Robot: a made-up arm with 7 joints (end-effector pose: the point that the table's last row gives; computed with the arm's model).
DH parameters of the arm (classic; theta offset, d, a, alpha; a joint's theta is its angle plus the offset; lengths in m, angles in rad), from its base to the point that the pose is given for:
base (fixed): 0 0 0 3.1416
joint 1: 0 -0.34 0 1.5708
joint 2: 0 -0.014 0 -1.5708
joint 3: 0 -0.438 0 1.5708
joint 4: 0 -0.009 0 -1.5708
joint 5: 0 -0.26 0 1.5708
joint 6: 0 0 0 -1.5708
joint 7: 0 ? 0 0
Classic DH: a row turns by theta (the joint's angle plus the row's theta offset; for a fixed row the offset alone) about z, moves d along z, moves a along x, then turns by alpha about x.
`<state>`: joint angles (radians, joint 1 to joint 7).
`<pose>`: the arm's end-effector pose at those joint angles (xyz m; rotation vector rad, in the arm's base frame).
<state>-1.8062 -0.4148 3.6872 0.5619 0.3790 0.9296 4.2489</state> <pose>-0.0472 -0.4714 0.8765 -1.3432 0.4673 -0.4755</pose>
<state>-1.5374 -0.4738 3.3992 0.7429 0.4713 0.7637 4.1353</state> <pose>-0.1230 -0.5286 0.7901 -1.2441 0.4089 -0.5430</pose>
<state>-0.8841 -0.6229 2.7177 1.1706 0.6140 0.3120 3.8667</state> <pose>-0.2768 -0.5479 0.5944 -1.1386 -0.0131 -0.7630</pose>
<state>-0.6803 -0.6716 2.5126 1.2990 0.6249 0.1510 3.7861</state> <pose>-0.3076 -0.5262 0.5583 -1.1670 -0.2245 -0.8646</pose>
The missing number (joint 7, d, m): -0.121
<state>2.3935 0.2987 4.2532 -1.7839 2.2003 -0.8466 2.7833</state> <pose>-0.3951 0.1117 0.7118 1.9982 0.0698 0.7750</pose>
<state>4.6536 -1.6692 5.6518 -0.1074 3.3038 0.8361 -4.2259</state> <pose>0.1273 -0.7475 0.1612 0.4552 -0.8412 -2.6090</pose>
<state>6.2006 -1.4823 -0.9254 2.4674 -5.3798 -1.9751 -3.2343</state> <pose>-0.3234 0.1559 0.4172 -0.5792 1.2532 -1.8258</pose>
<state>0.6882 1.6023 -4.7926 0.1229 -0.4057 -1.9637 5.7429</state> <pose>0.5494 -0.3776 0.3781 2.0647 -0.0073 -0.4852</pose>
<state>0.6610 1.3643 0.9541 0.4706 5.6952 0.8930 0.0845</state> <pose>0.4642 -0.5767 0.3236 -0.4187 0.7402 2.2086</pose>
